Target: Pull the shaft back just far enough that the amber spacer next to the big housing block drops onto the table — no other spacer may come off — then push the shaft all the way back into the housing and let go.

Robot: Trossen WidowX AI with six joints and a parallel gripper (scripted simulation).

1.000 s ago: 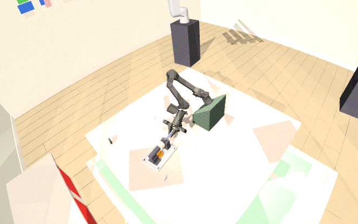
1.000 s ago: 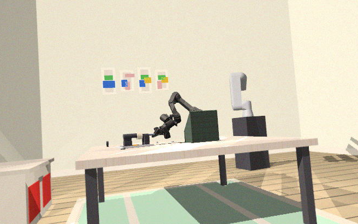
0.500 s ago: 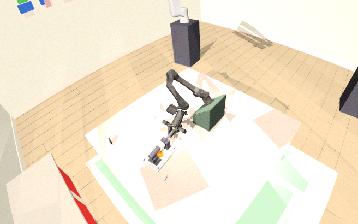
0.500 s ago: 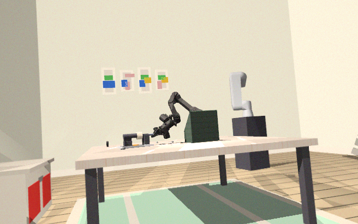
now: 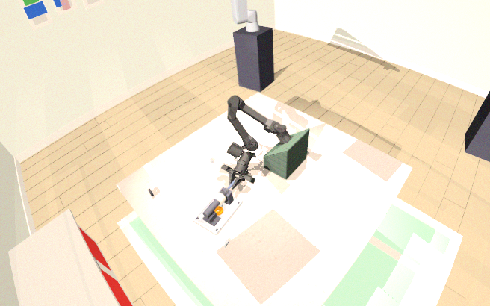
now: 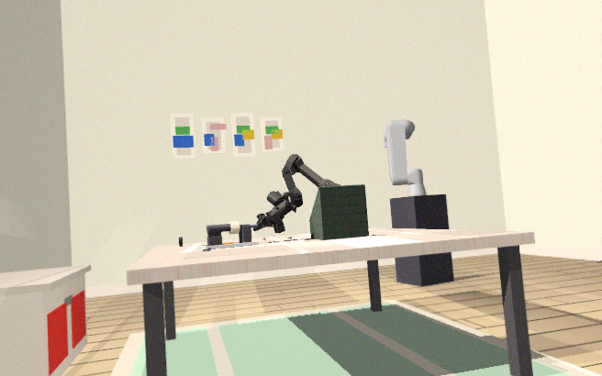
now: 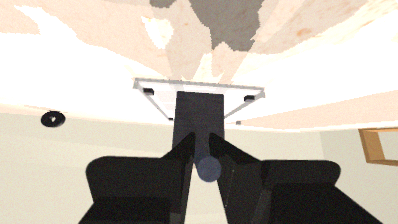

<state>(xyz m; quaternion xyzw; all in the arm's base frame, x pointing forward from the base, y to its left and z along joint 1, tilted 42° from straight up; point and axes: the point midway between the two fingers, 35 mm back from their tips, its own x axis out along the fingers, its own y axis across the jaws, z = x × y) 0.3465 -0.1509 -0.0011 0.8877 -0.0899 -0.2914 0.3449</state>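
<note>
Right now my gripper tip is 6 cm short of the blue-grey shaft and 2 cm below it. Also, from my gripper tip: white spacer 9 cm ahead, 2 cm above; then amber spacer 12 cm ahead, 5 cm below; then small dark ring 26 cm ahead, 39 cm to the right, 4 cm below.
</note>
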